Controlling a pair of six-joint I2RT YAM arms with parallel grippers.
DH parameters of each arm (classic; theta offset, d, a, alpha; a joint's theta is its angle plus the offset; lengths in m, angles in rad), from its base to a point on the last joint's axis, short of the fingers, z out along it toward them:
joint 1: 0 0.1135 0.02 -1.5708
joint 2: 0 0 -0.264 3.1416
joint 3: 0.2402 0 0.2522 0
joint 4: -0.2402 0 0.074 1.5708
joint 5: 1.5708 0 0 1.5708
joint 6: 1.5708 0.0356 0 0
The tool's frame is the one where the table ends.
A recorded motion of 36 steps. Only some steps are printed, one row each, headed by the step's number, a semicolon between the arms.
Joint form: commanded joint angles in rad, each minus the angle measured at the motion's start. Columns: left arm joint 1, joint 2, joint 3, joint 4, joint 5, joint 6; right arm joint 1, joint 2, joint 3, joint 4, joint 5, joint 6.
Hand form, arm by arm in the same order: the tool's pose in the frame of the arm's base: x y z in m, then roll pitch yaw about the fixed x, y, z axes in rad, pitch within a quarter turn. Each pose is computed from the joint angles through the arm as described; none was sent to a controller.
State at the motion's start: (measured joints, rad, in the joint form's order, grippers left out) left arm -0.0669 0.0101 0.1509 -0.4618 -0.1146 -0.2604; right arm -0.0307 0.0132 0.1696 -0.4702 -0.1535 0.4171
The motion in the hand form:
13: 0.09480 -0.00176 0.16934 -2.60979 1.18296 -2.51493; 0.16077 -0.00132 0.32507 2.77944 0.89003 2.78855
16: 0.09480 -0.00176 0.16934 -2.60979 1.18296 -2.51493; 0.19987 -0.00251 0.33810 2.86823 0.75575 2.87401
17: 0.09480 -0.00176 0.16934 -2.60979 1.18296 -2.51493; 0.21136 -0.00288 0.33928 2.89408 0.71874 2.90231
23: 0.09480 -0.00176 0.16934 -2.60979 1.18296 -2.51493; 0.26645 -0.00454 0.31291 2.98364 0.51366 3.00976
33: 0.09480 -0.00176 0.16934 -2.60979 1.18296 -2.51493; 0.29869 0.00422 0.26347 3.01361 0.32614 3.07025
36: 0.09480 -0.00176 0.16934 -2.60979 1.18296 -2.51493; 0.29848 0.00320 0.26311 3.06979 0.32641 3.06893
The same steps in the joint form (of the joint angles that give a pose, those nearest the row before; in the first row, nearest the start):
13: 0.0050 -0.0053 -0.0194 0.0008 -0.0011 0.0160; -0.0011 0.7858 0.7420 -0.2758 0.0465 -0.2159
16: 0.0050 -0.0053 -0.0194 0.0008 -0.0011 0.0160; -0.0011 1.0075 0.9197 -0.3807 0.0450 -0.2453
17: 0.0050 -0.0053 -0.0194 0.0008 -0.0011 0.0160; -0.0012 1.0674 0.9651 -0.4082 0.0450 -0.2606
23: 0.0050 -0.0053 -0.0194 0.0008 -0.0011 0.0160; -0.0007 1.3363 1.0849 -0.4803 0.0454 -0.3292
33: 0.0050 -0.0053 -0.0194 0.0008 -0.0011 0.0160; 0.0324 1.5229 1.0845 -0.4845 0.0492 -0.3475
36: 0.0050 -0.0053 -0.0194 0.0008 -0.0011 0.0160; 0.0359 1.5232 1.0846 -0.4875 0.1068 -0.3433

